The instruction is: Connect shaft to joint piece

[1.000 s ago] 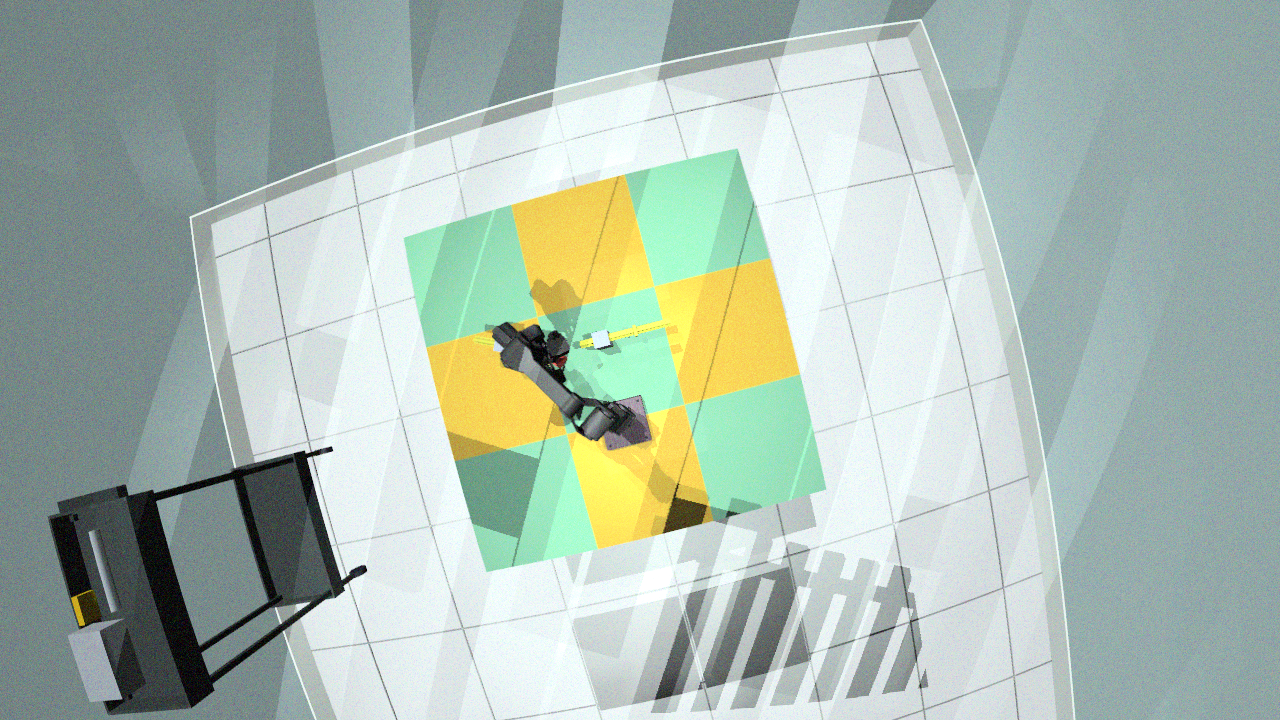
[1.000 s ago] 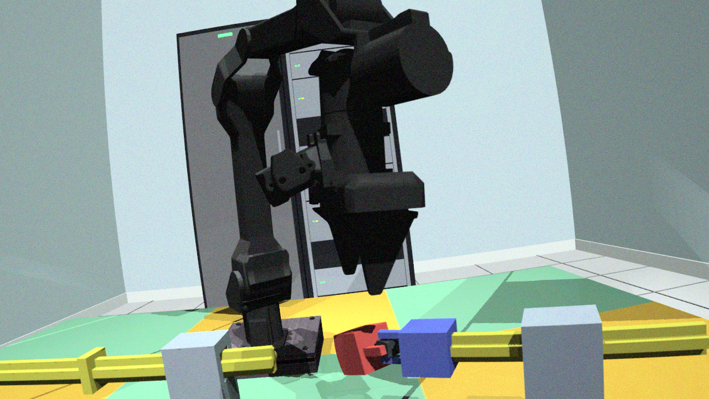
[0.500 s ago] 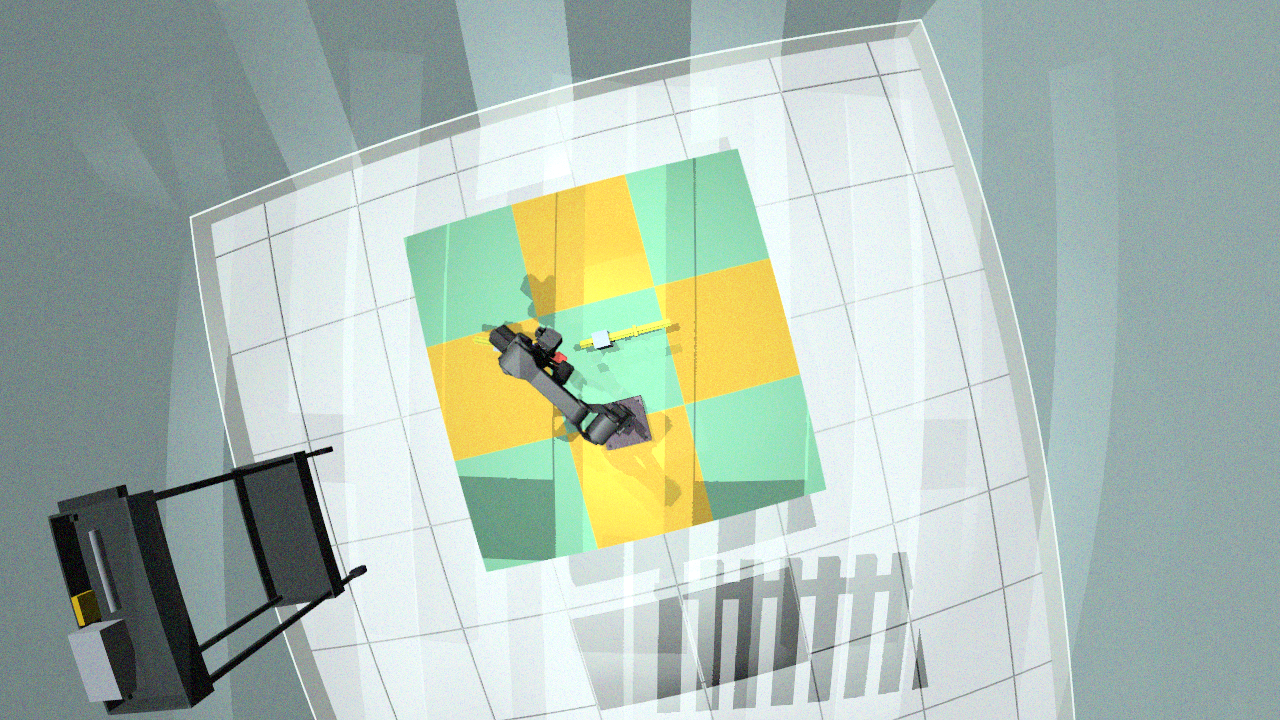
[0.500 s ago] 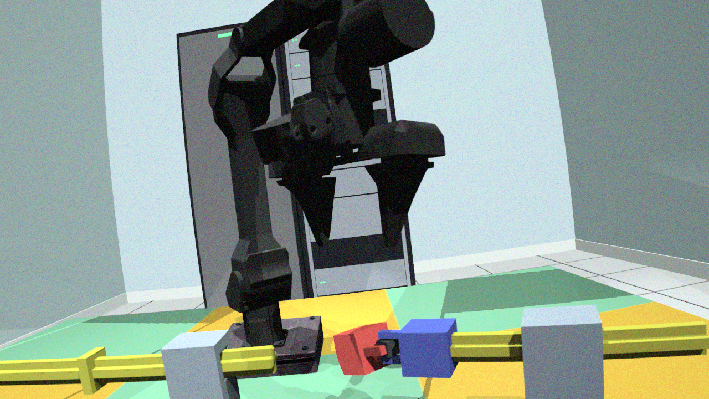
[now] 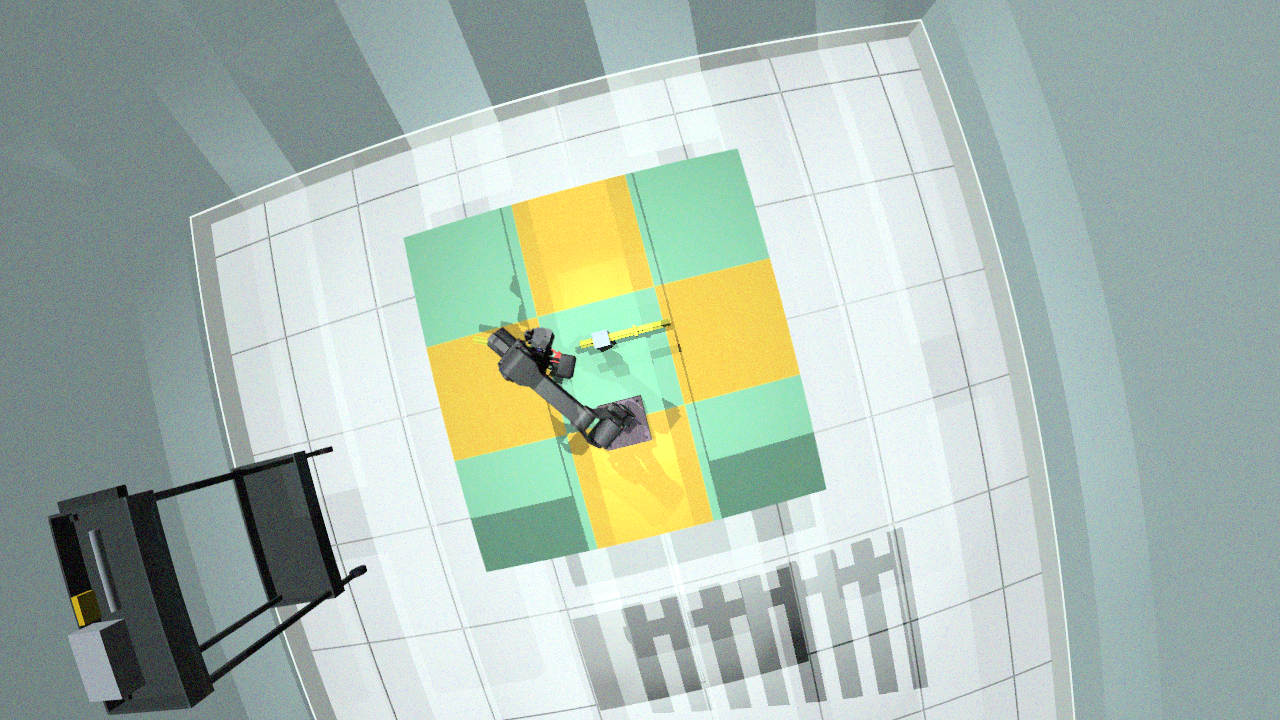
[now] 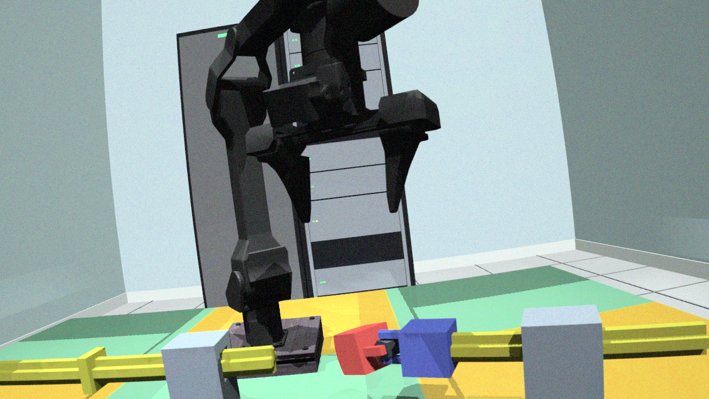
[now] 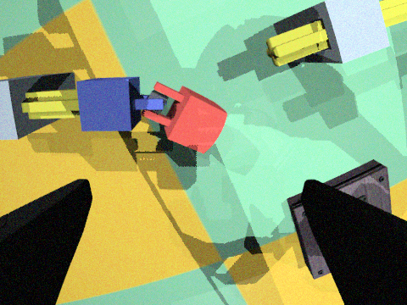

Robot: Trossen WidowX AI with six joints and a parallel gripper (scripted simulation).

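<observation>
My gripper tip is 130 mm above the red square joint piece.
</observation>
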